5 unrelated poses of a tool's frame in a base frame.
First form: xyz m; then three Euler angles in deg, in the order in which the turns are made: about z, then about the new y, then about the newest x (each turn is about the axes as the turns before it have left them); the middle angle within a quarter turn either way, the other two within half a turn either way.
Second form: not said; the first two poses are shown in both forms.
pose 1, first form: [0.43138 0.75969 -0.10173 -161.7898 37.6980 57.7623]
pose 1, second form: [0.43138 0.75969 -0.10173 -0.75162 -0.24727 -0.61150 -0.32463 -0.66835 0.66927]
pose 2, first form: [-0.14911 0.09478 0.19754 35.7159 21.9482 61.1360]
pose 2, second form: [-0.14911 0.09478 0.19754 0.75308 0.54146 -0.37377 -0.01603 0.58303 0.81229]
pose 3, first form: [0.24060 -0.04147 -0.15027 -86.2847 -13.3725 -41.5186]
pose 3, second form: [0.24060 -0.04147 -0.15027 0.06304 -0.97084 0.23128 0.75710 -0.10447 -0.64489]
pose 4, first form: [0.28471 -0.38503 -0.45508 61.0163 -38.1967 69.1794]
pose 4, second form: [0.28471 -0.38503 -0.45508 0.38081 0.68747 0.61836 -0.59099 -0.33336 0.73457]
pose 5, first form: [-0.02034 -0.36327 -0.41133 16.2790 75.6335 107.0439]
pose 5, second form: [-0.02034 -0.36327 -0.41133 0.23818 0.06955 -0.96873 0.97121 -0.02173 0.23723]
